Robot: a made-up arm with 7 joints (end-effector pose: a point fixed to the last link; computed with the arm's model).
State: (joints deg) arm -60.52 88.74 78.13 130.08 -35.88 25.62 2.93
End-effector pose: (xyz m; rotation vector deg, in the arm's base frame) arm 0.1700 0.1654 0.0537 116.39 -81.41 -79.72
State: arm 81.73 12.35 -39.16 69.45 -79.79 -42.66 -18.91
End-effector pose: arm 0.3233 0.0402 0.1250 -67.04 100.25 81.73
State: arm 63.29 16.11 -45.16 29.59 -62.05 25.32 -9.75
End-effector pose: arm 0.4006 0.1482 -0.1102 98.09 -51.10 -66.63
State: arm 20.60 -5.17 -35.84 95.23 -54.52 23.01 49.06
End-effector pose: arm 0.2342 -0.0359 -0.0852 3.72 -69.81 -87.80
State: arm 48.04 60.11 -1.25 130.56 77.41 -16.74 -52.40
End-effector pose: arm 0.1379 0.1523 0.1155 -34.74 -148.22 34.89
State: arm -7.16 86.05 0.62 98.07 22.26 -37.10 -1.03
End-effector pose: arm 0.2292 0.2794 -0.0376 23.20 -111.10 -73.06
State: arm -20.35 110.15 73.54 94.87 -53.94 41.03 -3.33
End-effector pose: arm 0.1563 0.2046 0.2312 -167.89 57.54 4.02
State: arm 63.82 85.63 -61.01 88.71 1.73 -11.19 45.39
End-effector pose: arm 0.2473 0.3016 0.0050 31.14 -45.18 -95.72
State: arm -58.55 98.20 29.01 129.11 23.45 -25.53 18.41
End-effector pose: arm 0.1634 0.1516 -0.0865 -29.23 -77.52 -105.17
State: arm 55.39 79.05 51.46 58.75 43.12 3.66 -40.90
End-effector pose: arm -0.0060 0.4581 0.1558 -45.70 124.79 -113.29
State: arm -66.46 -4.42 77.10 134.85 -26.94 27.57 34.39
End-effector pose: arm -0.0251 0.2751 -0.0514 60.81 -10.18 -11.18
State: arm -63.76 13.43 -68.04 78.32 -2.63 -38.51 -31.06
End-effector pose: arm -0.2192 -0.0344 -0.2038 -40.44 -40.17 -2.75
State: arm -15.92 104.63 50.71 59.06 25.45 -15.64 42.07
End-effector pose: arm 0.1857 0.3834 0.1869 56.70 -81.48 -63.14
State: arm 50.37 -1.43 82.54 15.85 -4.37 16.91 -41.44
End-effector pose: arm 0.3314 0.1689 -0.2637 -0.79 -11.09 79.89
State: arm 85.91 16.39 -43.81 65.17 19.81 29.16 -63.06
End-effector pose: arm 0.3346 0.0579 0.1300 55.48 -116.46 26.41
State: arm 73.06 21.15 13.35 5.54 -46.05 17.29 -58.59
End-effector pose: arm 0.3881 0.2760 -0.0952 95.40 -54.48 21.45
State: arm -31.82 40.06 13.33 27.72 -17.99 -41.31 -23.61
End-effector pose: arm -0.0644 0.3952 -0.3049 51.50 -41.43 -32.44
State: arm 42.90 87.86 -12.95 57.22 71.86 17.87 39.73
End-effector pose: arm 0.1790 0.4375 0.0896 -0.74 -95.02 -5.93
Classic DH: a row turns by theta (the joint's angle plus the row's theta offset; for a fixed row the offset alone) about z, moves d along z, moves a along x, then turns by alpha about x. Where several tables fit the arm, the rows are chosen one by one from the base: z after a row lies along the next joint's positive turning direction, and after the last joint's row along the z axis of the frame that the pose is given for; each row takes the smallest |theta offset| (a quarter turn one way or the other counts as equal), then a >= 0, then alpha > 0; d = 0 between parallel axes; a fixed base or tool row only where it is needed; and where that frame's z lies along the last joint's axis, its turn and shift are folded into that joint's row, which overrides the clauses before.
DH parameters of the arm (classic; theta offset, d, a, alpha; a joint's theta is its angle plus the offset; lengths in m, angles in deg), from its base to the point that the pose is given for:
base (fixed): 0 0 0 90
joint 1: 90 -0.116 0 90
joint 2: 90 0 0 90
joint 3: 90 -0.1965 0 90
joint 4: 0 0 0 -90
joint 5: 0 -0.2344 0 -90
joint 6: -90 0 0 90
joint 7: 90 0 0 90
tool (fixed): -90 0 0 0

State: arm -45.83 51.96 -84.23 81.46 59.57 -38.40 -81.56
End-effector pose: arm -0.2163 0.1561 -0.2426 42.91 -5.81 2.32
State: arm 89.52 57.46 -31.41 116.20 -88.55 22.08 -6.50
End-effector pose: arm 0.1439 0.1355 0.1783 -137.50 59.28 0.89
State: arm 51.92 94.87 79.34 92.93 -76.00 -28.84 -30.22
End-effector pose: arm -0.1661 0.2803 0.1851 -135.19 3.99 -16.11
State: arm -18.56 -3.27 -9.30 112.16 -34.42 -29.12 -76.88
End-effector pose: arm 0.1694 0.0748 -0.1686 51.26 -124.69 53.22
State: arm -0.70 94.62 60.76 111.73 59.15 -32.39 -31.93
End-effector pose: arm 0.1088 0.2101 0.1969 -16.93 166.51 9.98
